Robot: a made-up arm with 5 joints.
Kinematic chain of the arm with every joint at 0, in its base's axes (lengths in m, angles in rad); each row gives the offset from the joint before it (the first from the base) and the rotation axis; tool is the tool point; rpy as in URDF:
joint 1: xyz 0 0 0.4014 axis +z
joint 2: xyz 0 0 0 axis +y
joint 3: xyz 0.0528 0 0.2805 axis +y
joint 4: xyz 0.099 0 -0.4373 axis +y
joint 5: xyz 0.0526 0 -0.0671 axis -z
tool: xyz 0 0 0 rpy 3.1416 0 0
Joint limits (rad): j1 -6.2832..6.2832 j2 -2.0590..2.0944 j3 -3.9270..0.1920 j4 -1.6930..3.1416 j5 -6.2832..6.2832
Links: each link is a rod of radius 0.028 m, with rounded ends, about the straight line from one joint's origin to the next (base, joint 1, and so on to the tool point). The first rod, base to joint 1, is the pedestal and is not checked.
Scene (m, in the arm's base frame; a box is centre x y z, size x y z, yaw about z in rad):
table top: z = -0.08
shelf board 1: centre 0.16 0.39 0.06 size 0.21 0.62 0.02 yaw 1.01
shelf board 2: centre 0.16 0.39 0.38 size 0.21 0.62 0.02 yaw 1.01
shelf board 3: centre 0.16 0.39 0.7 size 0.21 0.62 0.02 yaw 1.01
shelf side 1: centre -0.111 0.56 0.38 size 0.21 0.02 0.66 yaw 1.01
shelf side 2: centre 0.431 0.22 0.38 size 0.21 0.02 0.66 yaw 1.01
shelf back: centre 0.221 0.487 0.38 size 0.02 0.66 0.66 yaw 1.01
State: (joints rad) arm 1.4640 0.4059 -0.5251 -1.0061 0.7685
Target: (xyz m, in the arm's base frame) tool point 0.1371 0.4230 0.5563
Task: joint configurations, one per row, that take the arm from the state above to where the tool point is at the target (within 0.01 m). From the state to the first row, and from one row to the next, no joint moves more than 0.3 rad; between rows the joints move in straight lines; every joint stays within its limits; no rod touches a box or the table.
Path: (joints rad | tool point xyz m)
1: 1.6258 0.3070 -0.3133 -1.0966 0.7685 | -0.0176 0.3200 0.2328
2: 1.7877 0.2081 -0.1015 -1.1871 0.7685 | -0.0528 0.2397 0.2344
3: 1.7103 -0.0515 -0.1154 -1.2823 0.7685 | -0.0391 0.2788 0.3135
4: 1.6328 -0.3111 -0.1292 -1.3774 0.7685 | -0.0181 0.2920 0.3986
5: 1.5554 -0.5707 -0.1431 -1.4726 0.7685 | 0.0043 0.2784 0.4819
6: 1.4779 -0.8303 -0.1570 -1.5677 0.7685 | 0.0224 0.2404 0.5563
7: 1.4044 -0.6063 -0.3419 -1.4240 0.7685 | 0.0506 0.3012 0.5722
8: 1.3309 -0.3822 -0.5268 -1.2802 0.7685 | 0.0890 0.3637 0.5725
9: 1.2574 -0.1581 -0.7117 -1.1364 0.7685 | 0.1371 0.4230 0.5563

